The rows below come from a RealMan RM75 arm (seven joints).
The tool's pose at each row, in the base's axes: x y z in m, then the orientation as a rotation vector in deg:
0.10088, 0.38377, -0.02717, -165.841, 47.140, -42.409
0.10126, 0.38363, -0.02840, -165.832, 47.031, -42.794
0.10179, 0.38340, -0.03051, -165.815, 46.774, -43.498
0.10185, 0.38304, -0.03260, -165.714, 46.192, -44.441
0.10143, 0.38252, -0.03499, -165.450, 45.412, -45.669
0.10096, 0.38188, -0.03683, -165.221, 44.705, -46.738
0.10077, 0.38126, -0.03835, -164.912, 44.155, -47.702
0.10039, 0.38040, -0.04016, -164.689, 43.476, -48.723
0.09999, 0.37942, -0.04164, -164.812, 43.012, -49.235
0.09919, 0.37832, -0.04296, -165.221, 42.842, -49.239
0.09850, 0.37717, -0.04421, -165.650, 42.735, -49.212
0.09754, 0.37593, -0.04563, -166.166, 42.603, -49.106
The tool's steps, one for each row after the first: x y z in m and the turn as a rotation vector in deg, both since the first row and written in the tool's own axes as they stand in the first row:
-0.00018, 0.00014, 0.00127, 0.032, 0.246, -0.082
-0.00059, 0.00043, 0.00340, 0.112, 0.692, -0.264
-0.00127, 0.00106, 0.00531, 0.377, 1.264, -0.608
-0.00236, 0.00211, 0.00728, 0.836, 1.999, -1.018
-0.00318, 0.00319, 0.00875, 1.238, 2.641, -1.393
-0.00367, 0.00407, 0.01006, 1.649, 3.221, -1.647
-0.00431, 0.00530, 0.01157, 2.023, 3.840, -2.011
-0.00475, 0.00658, 0.01278, 2.048, 4.158, -2.352
-0.00536, 0.00813, 0.01368, 1.752, 4.176, -2.600
-0.00584, 0.00966, 0.01457, 1.417, 4.180, -2.818
-0.00655, 0.01143, 0.01549, 1.022, 4.136, -3.077

